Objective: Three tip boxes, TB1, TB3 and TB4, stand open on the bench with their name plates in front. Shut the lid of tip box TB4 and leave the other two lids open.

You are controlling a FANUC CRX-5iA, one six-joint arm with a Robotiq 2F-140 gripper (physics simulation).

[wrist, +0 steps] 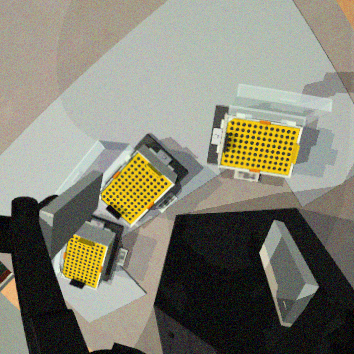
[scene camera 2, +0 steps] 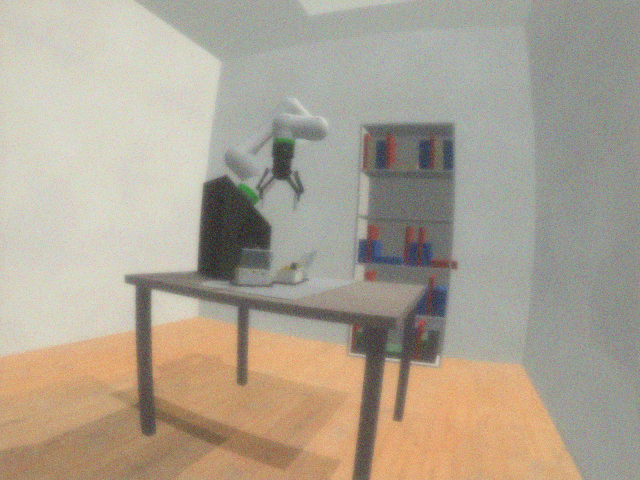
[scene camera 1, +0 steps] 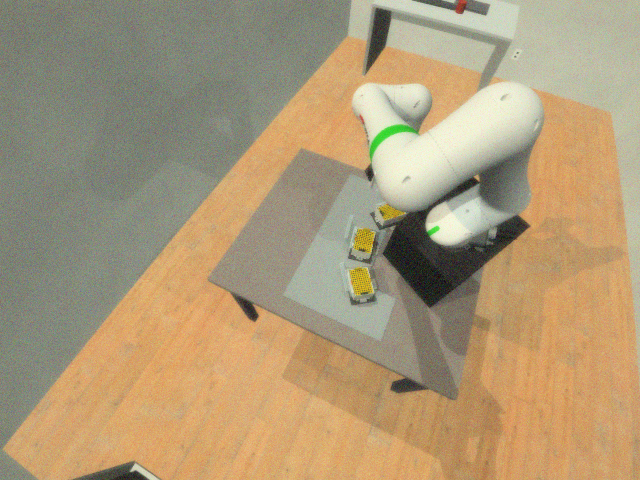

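Pixels of known places: gripper, fingertip midpoint: [wrist: 183, 213] [scene camera 2: 278, 209]; arm's base at its link origin: [scene camera 2: 236, 206].
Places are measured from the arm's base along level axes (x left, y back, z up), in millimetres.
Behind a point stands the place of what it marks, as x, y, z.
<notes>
Tip box TB4 [scene camera 1: 390, 212] @(-187, -247, -280) [scene camera 2: 253, 276] [wrist: 260, 147] @(-198, -245, -279) has a yellow tip rack and stands at the right in the wrist view. Its clear lid [scene camera 2: 256, 258] @(-253, -303, -224) [wrist: 282, 97] @(-249, -309, -192) is open, tilted up on the side away from its name plate [wrist: 247, 175] @(-154, -196, -334). The middle box [scene camera 1: 363, 241] @(27, -302, -278) [wrist: 138, 187] @(12, -300, -279) and the third box [scene camera 1: 361, 282] @(215, -233, -279) [wrist: 85, 260] @(205, -235, -278) are also open; their plates are unreadable here, so I cannot tell which is TB1 or TB3. My gripper [scene camera 2: 278, 202] @(-114, -305, -25) [wrist: 183, 213] @(-114, -305, -25) is open and empty, high above the bench; the arm largely hides it in scene camera 1.
The boxes stand on a pale mat [scene camera 1: 320, 273] @(235, -415, -336) [wrist: 165, 75] @(-132, -431, -336) on the bench [scene camera 1: 258, 242] @(227, -747, -339) [scene camera 2: 361, 302] @(-246, -717, -339). The robot's black pedestal [scene camera 1: 429, 279] @(124, 2, -180) [scene camera 2: 222, 232] @(-197, -85, -133) [wrist: 215, 280] @(-56, -165, -133) rises close beside them. A bookshelf [scene camera 2: 454, 206] stands beyond the bench in scene camera 2.
</notes>
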